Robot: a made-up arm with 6 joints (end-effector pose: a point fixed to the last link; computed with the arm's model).
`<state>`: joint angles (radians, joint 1 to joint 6).
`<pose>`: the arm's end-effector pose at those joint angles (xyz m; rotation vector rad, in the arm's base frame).
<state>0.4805 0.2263 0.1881 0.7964 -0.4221 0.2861</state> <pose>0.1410 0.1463 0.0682 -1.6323 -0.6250 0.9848</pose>
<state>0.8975 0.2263 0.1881 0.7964 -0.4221 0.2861</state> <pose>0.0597 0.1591 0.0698 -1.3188 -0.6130 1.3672</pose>
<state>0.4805 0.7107 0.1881 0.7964 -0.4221 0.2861</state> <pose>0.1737 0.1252 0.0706 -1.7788 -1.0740 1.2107</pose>
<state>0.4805 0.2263 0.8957 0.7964 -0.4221 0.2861</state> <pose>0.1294 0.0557 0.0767 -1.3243 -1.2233 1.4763</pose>
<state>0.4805 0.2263 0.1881 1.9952 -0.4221 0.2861</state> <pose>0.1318 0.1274 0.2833 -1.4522 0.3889 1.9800</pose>
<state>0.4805 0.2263 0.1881 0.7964 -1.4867 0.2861</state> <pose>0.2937 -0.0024 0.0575 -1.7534 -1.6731 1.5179</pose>
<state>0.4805 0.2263 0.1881 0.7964 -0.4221 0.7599</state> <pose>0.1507 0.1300 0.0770 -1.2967 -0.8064 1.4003</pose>
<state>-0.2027 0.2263 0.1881 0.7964 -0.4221 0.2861</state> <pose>0.2482 0.0896 0.1237 -2.0339 -0.5991 0.2771</pose>
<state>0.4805 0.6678 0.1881 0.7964 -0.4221 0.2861</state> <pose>0.1705 0.1265 0.0700 -1.7680 -1.0328 1.1912</pose>
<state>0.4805 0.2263 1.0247 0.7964 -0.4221 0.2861</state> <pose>0.1343 0.0394 0.0775 -1.2477 -1.3303 1.5589</pose>
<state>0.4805 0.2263 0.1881 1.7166 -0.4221 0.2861</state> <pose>0.1149 0.1176 0.2339 -1.5386 0.1322 1.7708</pose>
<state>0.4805 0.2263 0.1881 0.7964 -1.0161 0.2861</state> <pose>0.2080 0.0446 0.0505 -1.7415 -1.1904 1.2911</pose>
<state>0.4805 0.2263 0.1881 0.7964 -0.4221 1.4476</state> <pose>0.1766 0.1153 0.0808 -0.6854 -1.0168 1.9177</pose>
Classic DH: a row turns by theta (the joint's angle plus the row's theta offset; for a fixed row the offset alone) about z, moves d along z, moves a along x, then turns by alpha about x. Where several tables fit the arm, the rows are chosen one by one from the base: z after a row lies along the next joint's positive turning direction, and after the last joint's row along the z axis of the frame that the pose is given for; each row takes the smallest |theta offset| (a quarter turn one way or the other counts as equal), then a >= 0, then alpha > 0; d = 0 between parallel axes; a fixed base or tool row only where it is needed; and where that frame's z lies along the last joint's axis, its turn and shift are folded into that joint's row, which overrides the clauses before.
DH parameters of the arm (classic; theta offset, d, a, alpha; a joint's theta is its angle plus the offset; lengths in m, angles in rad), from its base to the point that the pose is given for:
base (fixed): -0.1695 0.1905 0.0776 -0.9734
joint 1: -0.7277 0.1662 0.0294 1.4414
joint 2: -0.699 -0.1545 0.1232 -0.65
joint 3: 1.1804 0.0419 0.0744 -1.5256
joint 4: -1.3388 0.0301 0.0103 -1.5009
joint 5: 1.5101 0.0109 -0.1264 2.1032
joint 6: 1.22 -0.1424 -0.0304 -1.5137
tool (fixed): -0.3227 0.0325 0 0

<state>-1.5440 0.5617 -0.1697 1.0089 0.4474 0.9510</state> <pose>0.2847 0.0667 0.4546 -1.6677 -0.6523 -1.2084</pose>
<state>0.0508 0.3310 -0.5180 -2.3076 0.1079 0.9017</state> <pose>0.4608 0.2089 0.3865 0.6480 2.0783 1.3535</pose>
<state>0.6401 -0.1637 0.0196 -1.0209 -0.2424 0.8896</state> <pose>0.3740 0.2640 0.0187 -1.3849 -1.5332 -0.3988</pose>
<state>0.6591 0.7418 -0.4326 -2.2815 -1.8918 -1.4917</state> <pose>0.4059 0.1532 0.3585 -1.2286 0.6193 2.6393</pose>
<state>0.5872 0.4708 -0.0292 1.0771 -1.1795 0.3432</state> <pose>0.2252 0.0308 0.1015 -1.6522 -1.1936 1.8098</pose>
